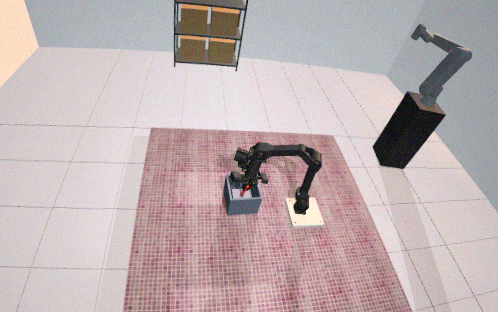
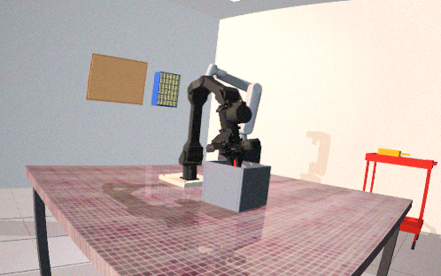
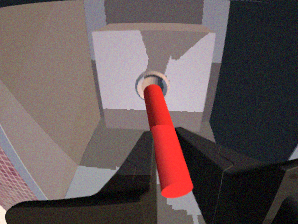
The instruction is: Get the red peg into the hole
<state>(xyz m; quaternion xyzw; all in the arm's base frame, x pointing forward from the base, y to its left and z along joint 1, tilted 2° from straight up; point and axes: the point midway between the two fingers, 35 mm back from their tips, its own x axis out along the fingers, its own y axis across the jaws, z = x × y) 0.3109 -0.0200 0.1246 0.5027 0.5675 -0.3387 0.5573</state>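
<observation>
My gripper tip is now right at the red peg.
</observation>
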